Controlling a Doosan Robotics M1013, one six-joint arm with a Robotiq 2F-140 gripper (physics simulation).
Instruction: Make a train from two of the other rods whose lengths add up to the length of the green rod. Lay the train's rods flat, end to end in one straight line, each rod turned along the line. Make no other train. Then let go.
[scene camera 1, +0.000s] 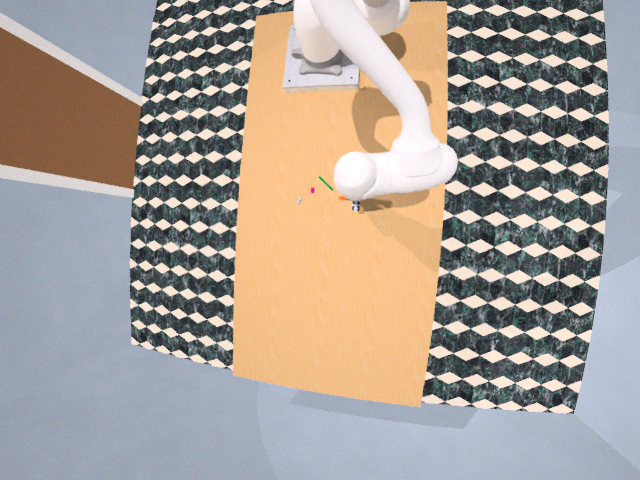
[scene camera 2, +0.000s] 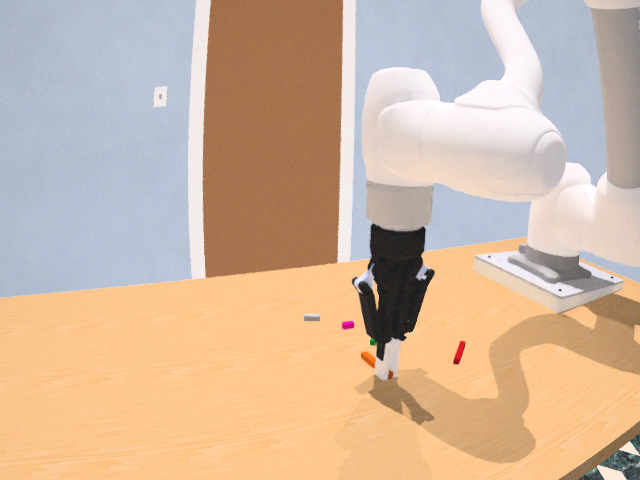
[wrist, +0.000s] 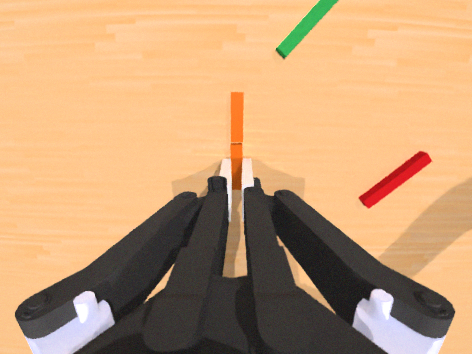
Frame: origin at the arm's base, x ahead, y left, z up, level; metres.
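Seen in the pictures: gripper, between the fingertips: (scene camera 2: 385, 375) (wrist: 237, 172); arm's base, origin of its link: (scene camera 1: 323, 56) (scene camera 2: 549, 269).
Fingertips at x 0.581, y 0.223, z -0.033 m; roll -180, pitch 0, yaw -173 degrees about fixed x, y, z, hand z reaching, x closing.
Offsets run from my fingertips to a thing's middle. Level surfaces: height alone.
My gripper (scene camera 1: 356, 205) (scene camera 2: 386, 364) (wrist: 237, 172) points down, low at the table, shut on an orange rod {dx +0.001, dy -0.007, dz +0.005 m} (scene camera 2: 390, 375) (wrist: 236, 151); the fingers hide part of it. A second orange rod {dx +0.005, dy -0.050, dz +0.004 m} (scene camera 1: 343, 198) (scene camera 2: 368, 358) (wrist: 237, 117) lies flat straight ahead of the held one, in line with it. In the wrist view their ends meet at a thin seam; whether they touch I cannot tell. The green rod {dx -0.047, dy -0.135, dz +0.004 m} (scene camera 1: 325, 183) (scene camera 2: 372, 341) (wrist: 307, 27) lies apart, slanted to that line, mostly hidden by the gripper in scene camera 2.
A red rod {dx -0.146, dy -0.010, dz +0.004 m} (scene camera 2: 459, 352) (wrist: 396, 180) lies slanted to the right in the wrist view. A magenta rod {dx -0.012, dy -0.184, dz +0.004 m} (scene camera 1: 312, 190) (scene camera 2: 347, 324) and a grey rod {dx +0.039, dy -0.235, dz +0.004 m} (scene camera 1: 298, 200) (scene camera 2: 311, 317) lie beyond the orange rods. All rest on the wooden table {dz -0.001 m} (scene camera 1: 330, 310) (scene camera 2: 180, 387).
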